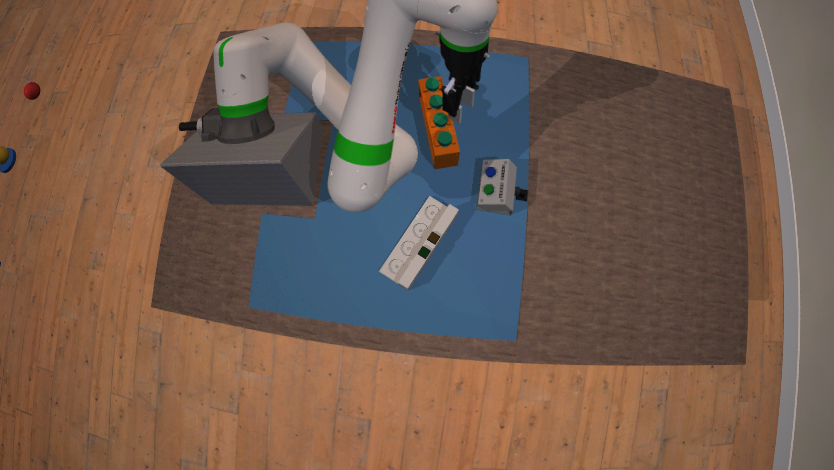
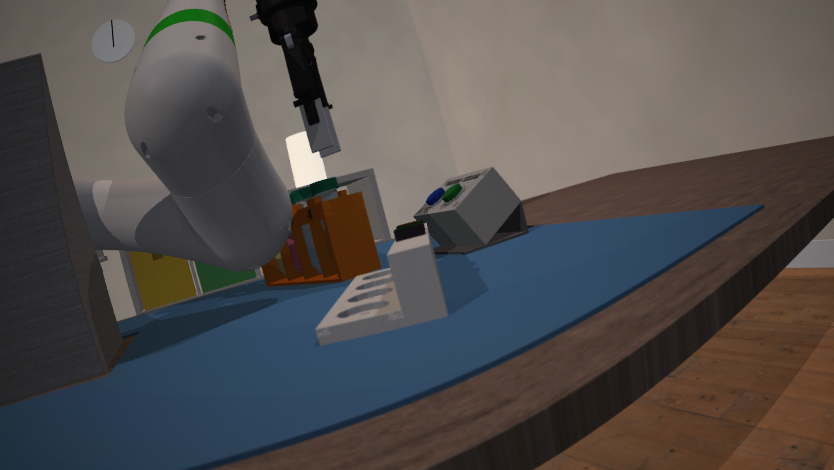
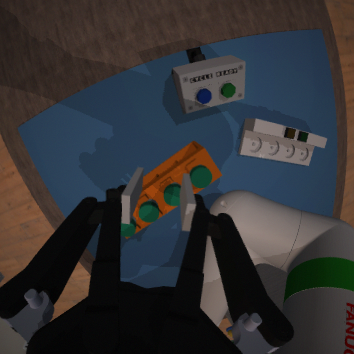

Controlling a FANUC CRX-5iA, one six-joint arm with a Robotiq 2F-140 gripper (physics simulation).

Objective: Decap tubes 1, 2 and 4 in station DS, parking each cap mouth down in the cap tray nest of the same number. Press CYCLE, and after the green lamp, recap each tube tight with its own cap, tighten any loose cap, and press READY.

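Frame: origin at the arm's base, x left, y back, z up, level; millimetres.
Where they show: gripper, fingertip midpoint: [image 1: 460, 111] [image 2: 327, 151] [image 3: 161, 181]; arm's base at its link origin: [image 1: 245, 132].
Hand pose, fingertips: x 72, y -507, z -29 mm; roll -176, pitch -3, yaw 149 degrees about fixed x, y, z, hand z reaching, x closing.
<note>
Each offset is from my fingertips to the centre of the thing.
The orange rack @[dz -111, dx +25, dy +52 mm] [image 1: 446, 158] [image 2: 354, 236] [image 3: 172, 167] stands upright on the mat and holds tubes in a row. Green caps @[dz -48, dx -51, dy +34 mm] [image 1: 444, 138] [image 2: 323, 186] [image 3: 201, 176] sit on all the tubes; their tightness and tube numbers cannot be read. My gripper [image 1: 464, 105] [image 2: 322, 137] [image 3: 161, 181] is open and empty, with its pads above the rack and apart from the caps. The white cap tray @[dz -136, dx -279, dy +84 mm] [image 1: 446, 218] [image 2: 417, 280] [image 3: 265, 127] has empty round nests. Its amber lamp @[dz -109, dx -275, dy +50 mm] [image 1: 433, 237] [image 3: 289, 133] and green lamp @[dz -109, dx -310, dy +69 mm] [image 1: 424, 252] [image 3: 303, 136] look dark.
The grey button box @[dz -120, dx -136, dy -100 mm] [image 1: 506, 201] [image 2: 490, 201] [image 3: 215, 75] has a blue CYCLE button @[dz -98, dx -111, dy -80 mm] [image 1: 490, 171] [image 2: 434, 196] [image 3: 204, 96] and a green READY button @[dz -98, dx -156, dy -76 mm] [image 1: 489, 189] [image 2: 451, 192] [image 3: 228, 90]. The arm's elbow hangs beside the rack. A grey pedestal [image 1: 245, 180] carries the arm.
</note>
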